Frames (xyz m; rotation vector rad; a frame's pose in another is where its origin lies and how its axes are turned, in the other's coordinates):
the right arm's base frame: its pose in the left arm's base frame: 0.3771 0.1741 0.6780 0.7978 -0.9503 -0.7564
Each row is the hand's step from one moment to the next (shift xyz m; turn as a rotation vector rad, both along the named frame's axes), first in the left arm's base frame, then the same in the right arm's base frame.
Working: the left arm's base frame: its pose in the right arm's base frame: -0.2687 -0.7349 0.1409 -0.7978 0.9503 0.7564

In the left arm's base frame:
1: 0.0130 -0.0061 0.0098 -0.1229 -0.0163 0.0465
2: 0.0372 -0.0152 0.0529 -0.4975 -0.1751 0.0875
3: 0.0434 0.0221 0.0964 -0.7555 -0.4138 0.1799
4: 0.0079 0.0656 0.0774 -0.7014 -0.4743 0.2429
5: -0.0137 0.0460 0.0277 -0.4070 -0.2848 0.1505
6: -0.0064 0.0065 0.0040 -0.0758 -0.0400 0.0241
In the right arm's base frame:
1: 0.0140 0.0079 -0.0067 -0.0151 0.0067 0.1314
2: 0.0479 0.0447 -0.0110 -0.0100 -0.1122 0.5226
3: 0.0365 0.1011 -0.0102 0.1268 -0.2037 0.8466
4: -0.0209 0.0995 0.0044 0.2230 -0.1696 0.8351
5: -0.0326 0.0434 0.0110 0.1412 -0.0951 0.4903
6: -0.0063 0.0053 0.0056 0.0139 -0.0146 0.0867

